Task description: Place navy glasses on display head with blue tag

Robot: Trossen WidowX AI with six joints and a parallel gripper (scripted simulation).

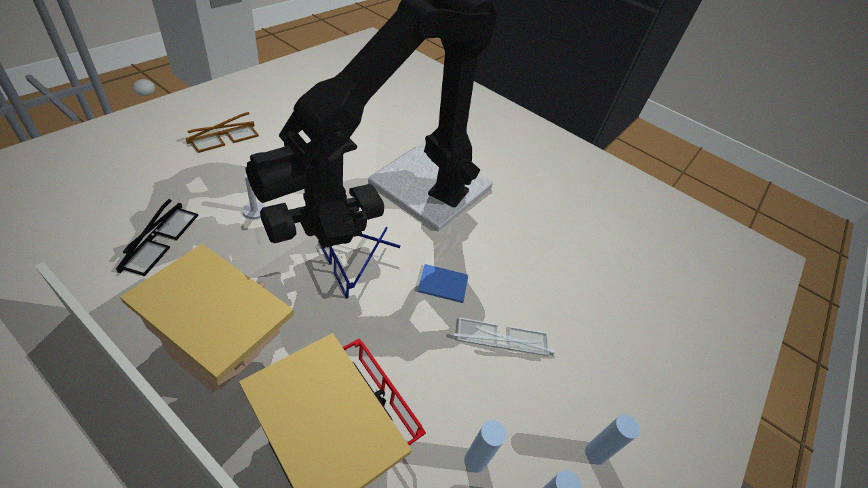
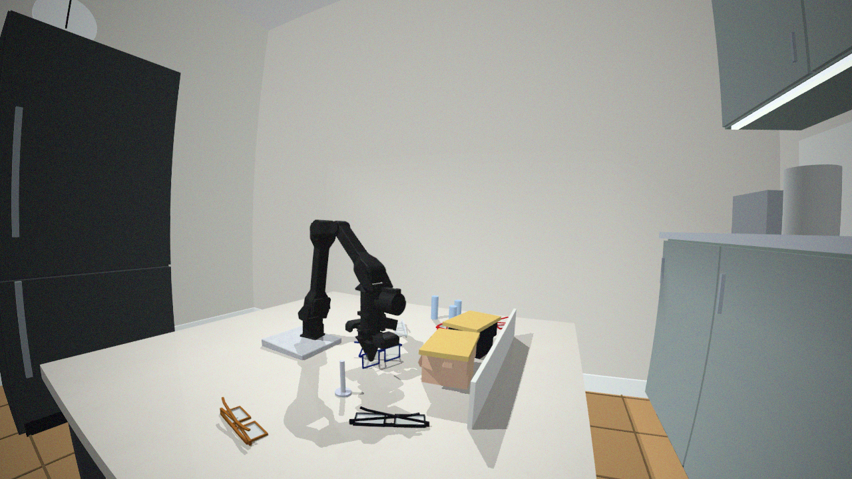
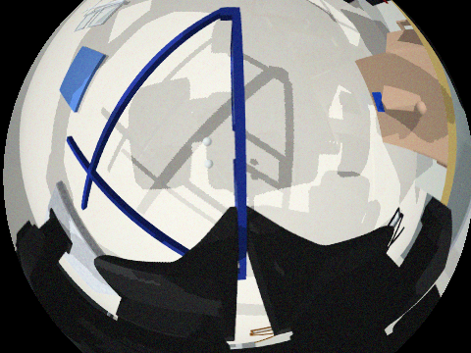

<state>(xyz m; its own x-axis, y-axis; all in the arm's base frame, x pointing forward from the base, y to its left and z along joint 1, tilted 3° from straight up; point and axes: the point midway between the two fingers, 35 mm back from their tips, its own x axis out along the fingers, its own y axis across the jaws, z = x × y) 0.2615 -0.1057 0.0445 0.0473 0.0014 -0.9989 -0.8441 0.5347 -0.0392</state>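
Right now my gripper tip is 160 mm to the left of the grey post stand and 10 mm below it. From my gripper tip the other things lie so: white panel (350 mm ahead, 80 mm to the left, 40 mm above); blue card (60 mm behind, 200 mm to the left, 10 mm below); skin-coloured display head (200 mm ahead, 40 mm above).
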